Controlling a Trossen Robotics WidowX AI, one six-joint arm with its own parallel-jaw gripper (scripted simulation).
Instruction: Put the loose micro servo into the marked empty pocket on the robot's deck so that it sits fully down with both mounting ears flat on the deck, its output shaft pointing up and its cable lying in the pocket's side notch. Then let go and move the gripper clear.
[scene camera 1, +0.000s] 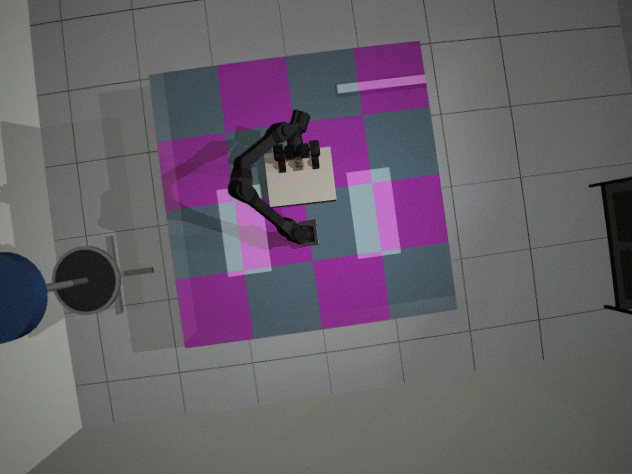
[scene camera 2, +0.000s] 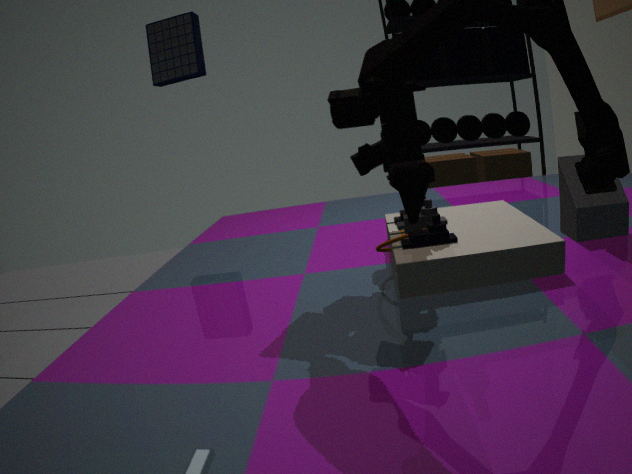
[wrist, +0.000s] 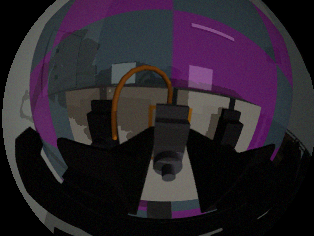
Scene:
same spot on beige deck: (wrist: 183, 187) = (scene camera 1: 311, 186)

